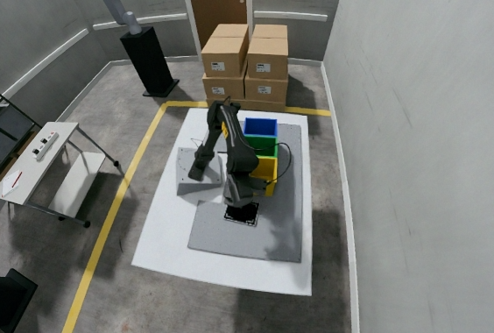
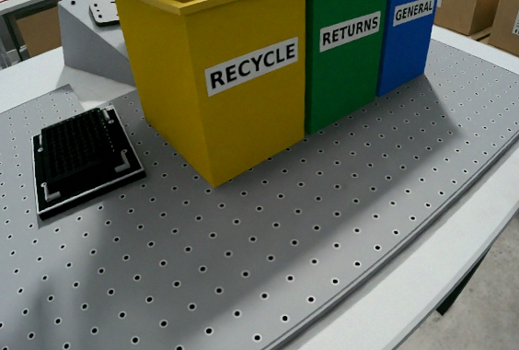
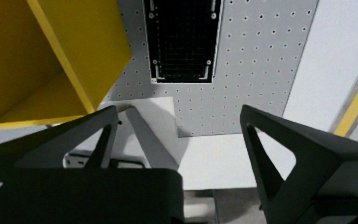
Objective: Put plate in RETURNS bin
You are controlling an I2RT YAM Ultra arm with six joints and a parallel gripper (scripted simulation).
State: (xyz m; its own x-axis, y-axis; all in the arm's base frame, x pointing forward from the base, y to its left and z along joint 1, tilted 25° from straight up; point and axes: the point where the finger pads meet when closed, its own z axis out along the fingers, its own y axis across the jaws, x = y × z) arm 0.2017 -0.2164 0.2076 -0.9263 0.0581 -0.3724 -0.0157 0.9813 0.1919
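Right now the black 96-well plate is 200 mm below my hand. From my hand the other things lie so: green RETURNS bin: 30 mm ahead, 290 mm to the left, 130 mm below; then black plate nest N1: 220 mm below; then yellow RECYCLE bin: 40 mm ahead, 160 mm to the left, 130 mm below.
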